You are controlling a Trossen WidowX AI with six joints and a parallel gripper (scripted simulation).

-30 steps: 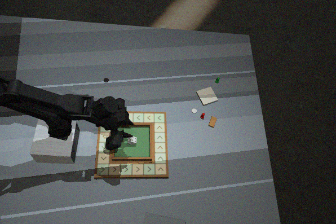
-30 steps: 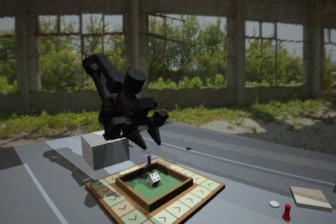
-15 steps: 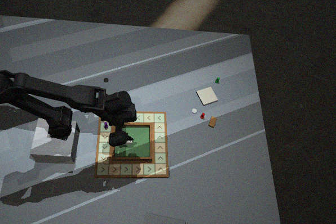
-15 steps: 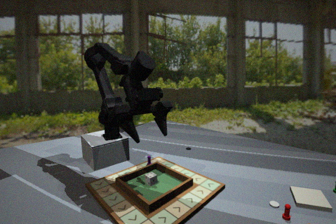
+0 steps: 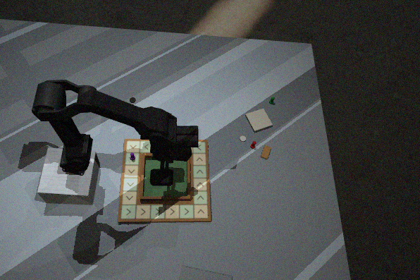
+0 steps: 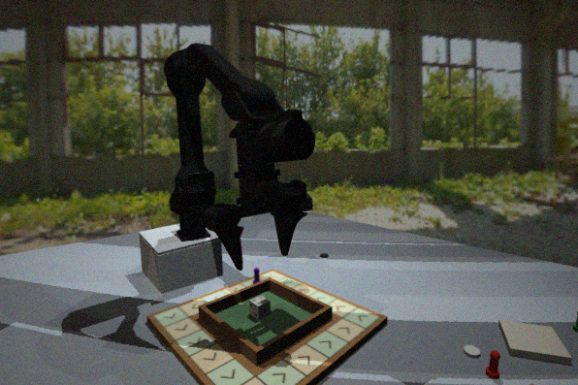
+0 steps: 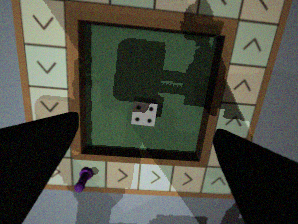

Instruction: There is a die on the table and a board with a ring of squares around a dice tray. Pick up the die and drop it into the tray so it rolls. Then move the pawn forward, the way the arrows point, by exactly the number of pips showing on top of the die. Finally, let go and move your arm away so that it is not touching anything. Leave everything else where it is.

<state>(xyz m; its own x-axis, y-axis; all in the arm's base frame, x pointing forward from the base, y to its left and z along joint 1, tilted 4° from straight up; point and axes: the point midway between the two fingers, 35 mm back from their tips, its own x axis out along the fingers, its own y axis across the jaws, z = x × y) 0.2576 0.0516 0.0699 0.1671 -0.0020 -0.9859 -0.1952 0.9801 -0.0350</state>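
My gripper tip is 12 cm past the purple pawn, 8 cm above it and 4 cm to the right of it. The rest, counted from my gripper tip: red pawn: 27 cm ahead, 19 cm to the left, 10 cm below; white die: 8 cm below, 1 cm behind; green dice tray: 10 cm below.
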